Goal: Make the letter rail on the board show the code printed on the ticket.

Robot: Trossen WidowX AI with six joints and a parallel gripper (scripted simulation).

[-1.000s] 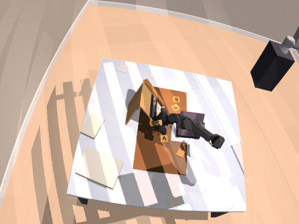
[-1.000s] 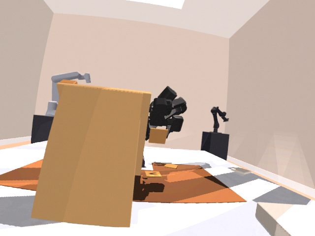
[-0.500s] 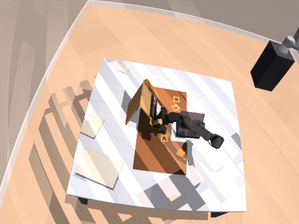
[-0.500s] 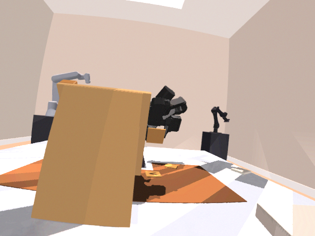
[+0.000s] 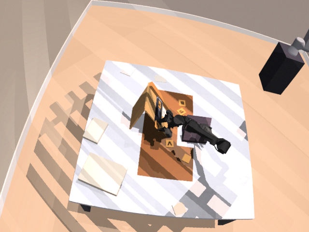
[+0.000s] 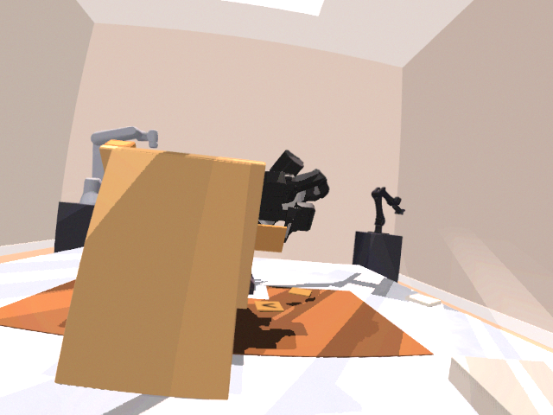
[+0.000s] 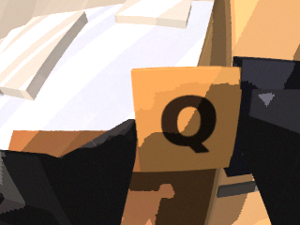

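Now: the k tile 180 mm to the right of my gripper tip. The rest, counted from my gripper tip: v tile: 120 mm behind, 30 mm to the left, 170 mm below; then q tile: right at my gripper tip; then white ticket: 50 mm behind, 170 mm to the right, 80 mm below.
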